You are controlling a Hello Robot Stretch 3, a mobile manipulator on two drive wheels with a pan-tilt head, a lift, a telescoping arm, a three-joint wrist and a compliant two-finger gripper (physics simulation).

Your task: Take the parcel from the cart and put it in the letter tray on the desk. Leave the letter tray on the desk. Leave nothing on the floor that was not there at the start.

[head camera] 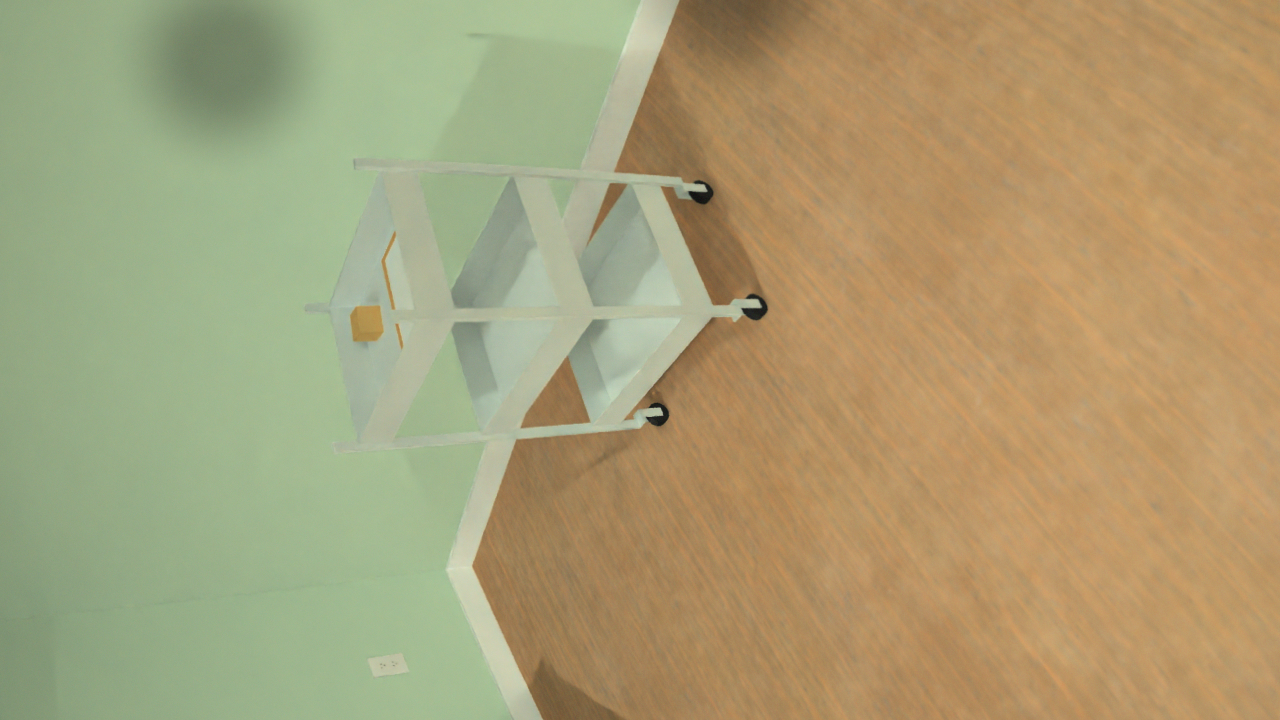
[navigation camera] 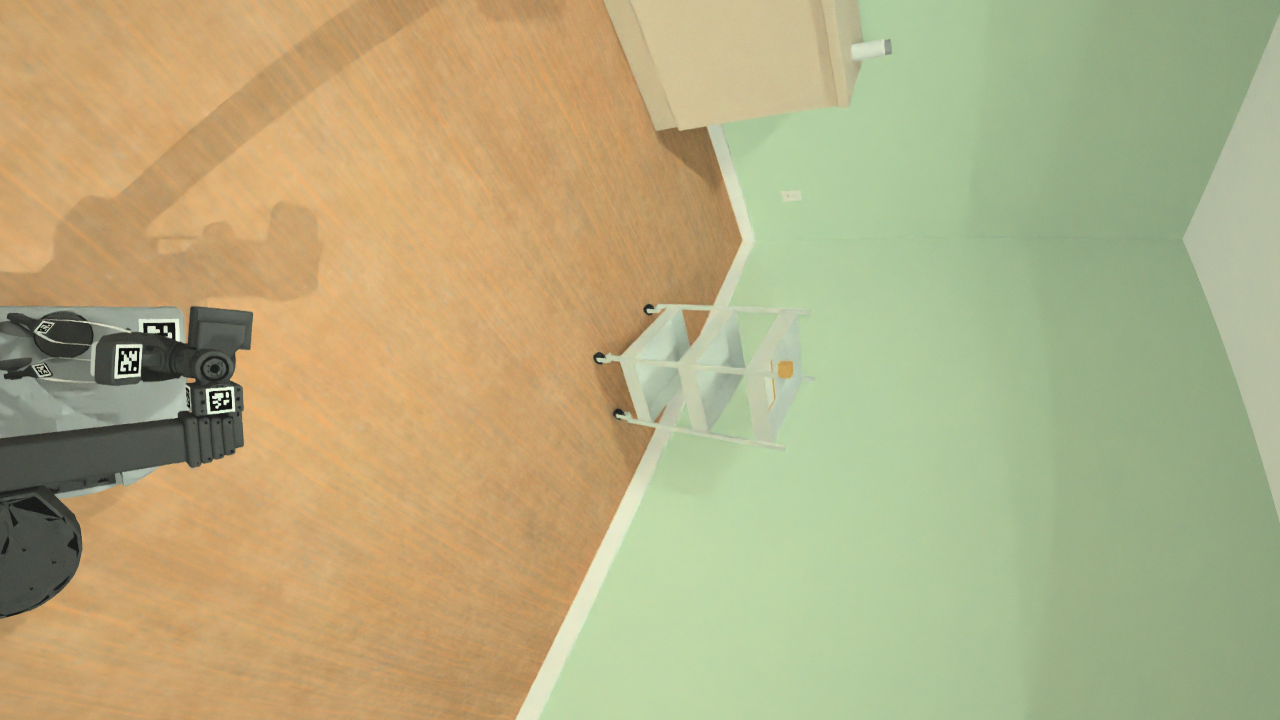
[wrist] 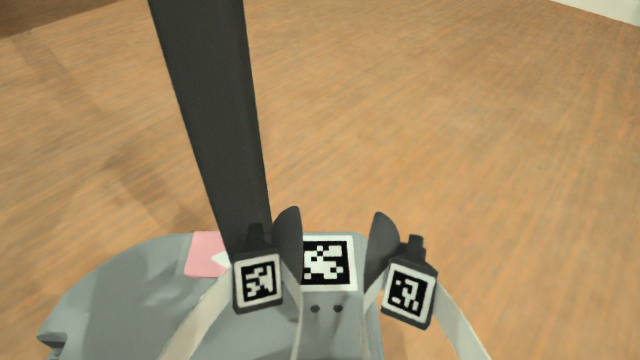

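Seen in the pictures: gripper, between the fingertips: [wrist: 334, 235]; robot's base, origin of its link: [navigation camera: 65, 332].
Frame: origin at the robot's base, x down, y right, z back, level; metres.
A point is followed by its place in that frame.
Note:
The parcel, a small orange-yellow box [head camera: 366, 323] @(z 0.140, x -0.696, y 1.933 m) [navigation camera: 785, 368] @(z 0.135, x -0.695, y 1.932 m), sits on the top shelf of the white three-tier cart [head camera: 420, 241] @(z 0.256, x -0.690, y 1.631 m) [navigation camera: 759, 407] @(z 0.252, x -0.698, y 1.629 m), towards a far corner. The cart stands on black castors by the green wall, near a room corner. My gripper [wrist: 334, 235] @(z 0.001, x -0.294, y -0.067 m) [navigation camera: 12, 343] @(z 0.001, x -0.294, y -0.067 m) is open, with nothing between its fingers. It hangs over my own base, far from the cart. The desk and letter tray do not show in these views.
A flat thing with an orange edge [head camera: 391, 300] [navigation camera: 772, 389] lies on the cart's top shelf, partly hidden by its side. A beige cabinet [navigation camera: 742, 62] @(z -1.077, x -0.530, y 1.747 m) with a white cylinder [navigation camera: 870, 49] @(z -1.151, x -0.984, y 1.964 m) on top stands along the adjoining wall. My dark arm [navigation camera: 98, 450] @(z 0.099, x -0.556, y 0.025 m) [wrist: 215, 115] @(z 0.065, x -0.338, y -0.116 m) is beside the gripper.

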